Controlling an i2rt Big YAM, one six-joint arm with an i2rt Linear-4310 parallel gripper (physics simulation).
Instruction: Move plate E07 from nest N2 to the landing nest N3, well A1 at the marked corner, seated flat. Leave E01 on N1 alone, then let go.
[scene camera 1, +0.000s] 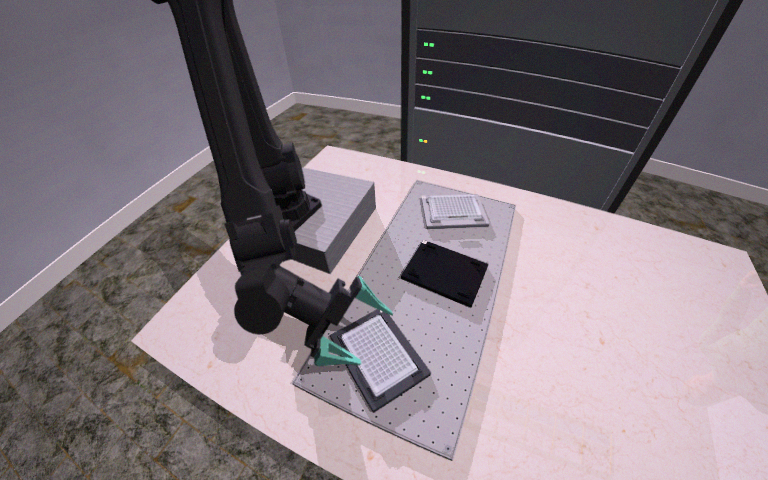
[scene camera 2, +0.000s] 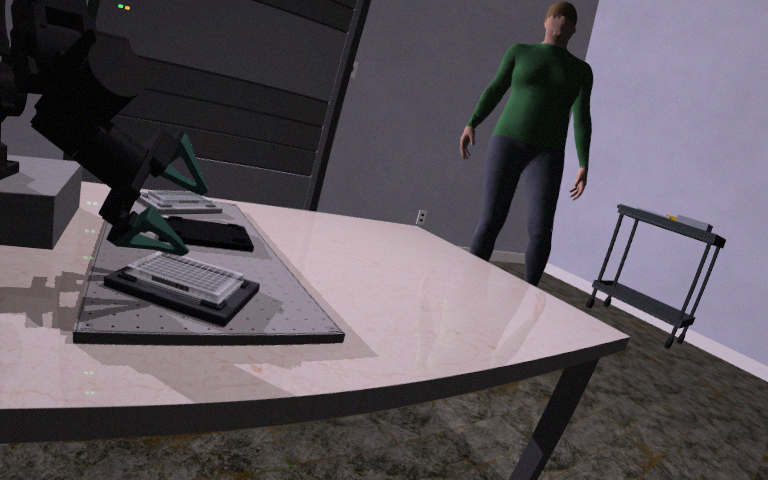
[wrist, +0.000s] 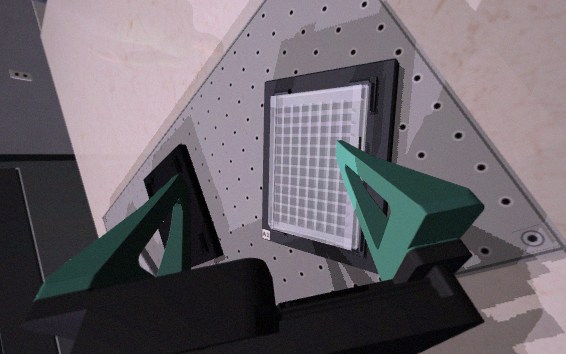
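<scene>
A clear-topped well plate (scene camera 1: 378, 354) (scene camera 2: 184, 277) (wrist: 312, 165) lies in the near dark grey nest (scene camera 1: 419, 370) (scene camera 2: 240, 308) (wrist: 387, 107) and looks flat. That nest has an A1 mark at one corner in the wrist view. The middle black nest (scene camera 1: 444, 273) (scene camera 2: 212, 233) (wrist: 197, 215) holds no plate. Another clear plate (scene camera 1: 454, 207) (scene camera 2: 178, 198) sits in the far light grey nest (scene camera 1: 455, 224) (scene camera 2: 198, 210). Plate and nest names cannot be read. My gripper (scene camera 1: 375, 337) (scene camera 2: 196, 221) (wrist: 260, 164) is open and empty, tilted above the near plate's end, with one fingertip over it in the wrist view.
All three nests stand on a perforated board (scene camera 1: 430, 413) (scene camera 2: 294, 328) (wrist: 315, 40) on the table (scene camera 1: 594, 339) (scene camera 2: 351, 271). The arm's grey base block (scene camera 1: 345, 212) (scene camera 2: 33, 203) stands beside the board. A person (scene camera 2: 532, 101) and a cart (scene camera 2: 651, 300) are beyond the table.
</scene>
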